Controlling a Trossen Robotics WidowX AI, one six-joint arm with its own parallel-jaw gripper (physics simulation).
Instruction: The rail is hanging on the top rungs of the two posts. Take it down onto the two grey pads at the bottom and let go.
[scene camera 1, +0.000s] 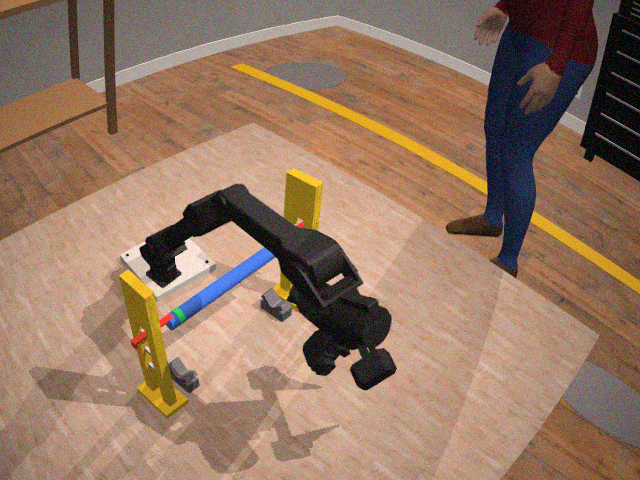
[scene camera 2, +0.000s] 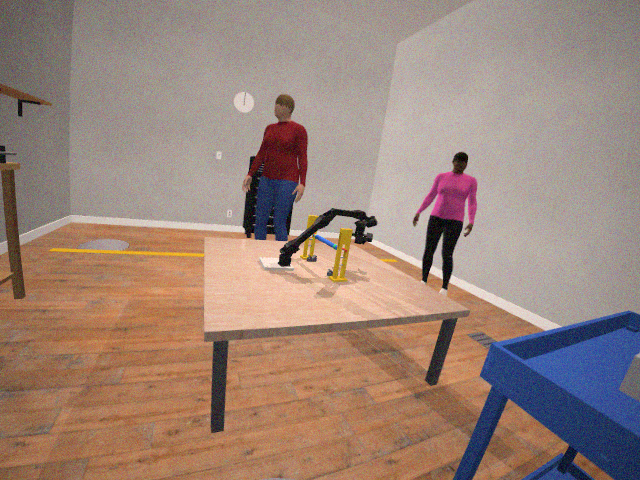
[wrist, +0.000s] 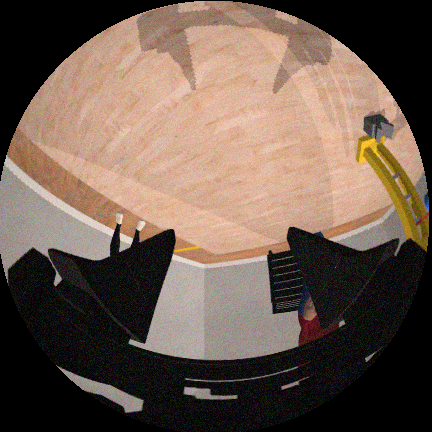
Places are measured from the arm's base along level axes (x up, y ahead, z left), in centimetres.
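Where they show: gripper, fingertip midpoint: (scene camera 2: 356, 243) (wrist: 233, 234); arm's base, origin of the base link: (scene camera 1: 163, 274) (scene camera 2: 283, 264).
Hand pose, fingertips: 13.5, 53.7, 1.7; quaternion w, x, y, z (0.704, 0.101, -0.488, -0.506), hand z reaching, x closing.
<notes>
Each offset is from my fingertips to the top centre of the thing, as dx, dy, dz. "pt": to the spot under its first point. Level surfaces: height alone.
The blue rail @(+3.7, -29.2, -5.2) (scene camera 1: 232, 279) (scene camera 2: 326, 241) has red end pins, which hang high in the near yellow post @(pt +11.1, -29.7, -26.2) (scene camera 1: 135, 304) (scene camera 2: 343, 237) and the far yellow post @(+14.7, -28.6, +14.8) (scene camera 1: 302, 198) (scene camera 2: 311, 224). A green band marks its near end. The arm hides part of its far half in scene camera 1. The near grey pad @(-10.9, -29.6, -19.0) (scene camera 1: 184, 374) (scene camera 2: 329, 272) and far grey pad @(-10.9, -28.8, +8.6) (scene camera 1: 276, 305) (scene camera 2: 311, 258) (wrist: 376, 125) sit bare at the post feet. My gripper (scene camera 1: 346, 362) (scene camera 2: 364, 238) (wrist: 233, 234) is open and empty, above the table, past the rail on the side away from my base.
My white base plate (scene camera 1: 196, 258) (scene camera 2: 268, 263) lies behind the rail on the wooden table @(dx -15.3) (scene camera 1: 413, 289) (scene camera 2: 268, 304). My arm passes over the rail near the far post. A person in red (scene camera 1: 558, 31) (scene camera 2: 283, 149) stands beyond the table. A blue cart (scene camera 2: 568, 384) stands at the right.
</notes>
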